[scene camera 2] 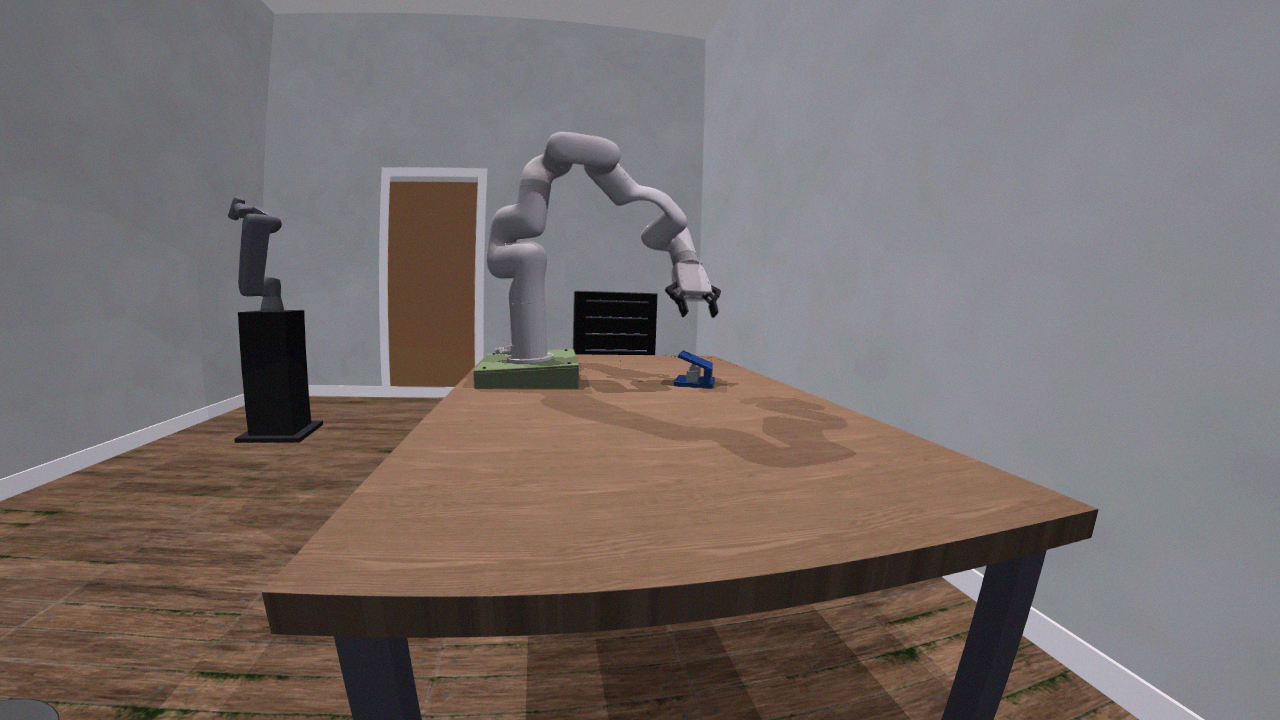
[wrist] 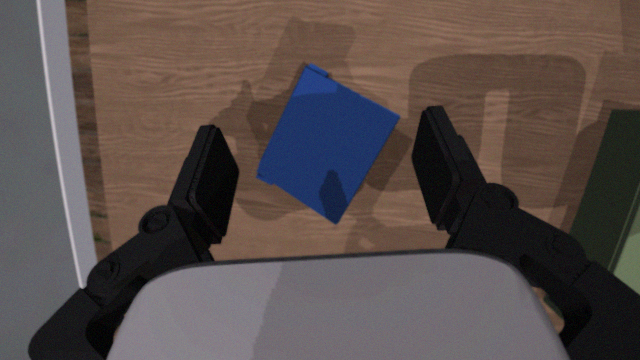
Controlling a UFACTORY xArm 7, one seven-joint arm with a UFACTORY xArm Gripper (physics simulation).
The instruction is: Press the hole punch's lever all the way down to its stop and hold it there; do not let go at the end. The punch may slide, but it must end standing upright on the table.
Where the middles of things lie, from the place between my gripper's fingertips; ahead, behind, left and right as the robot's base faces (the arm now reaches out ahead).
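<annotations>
My gripper is 20 mm to the right of the blue punch lever (wrist: 329, 136) at this moment, and 130 mm above it.
</annotations>
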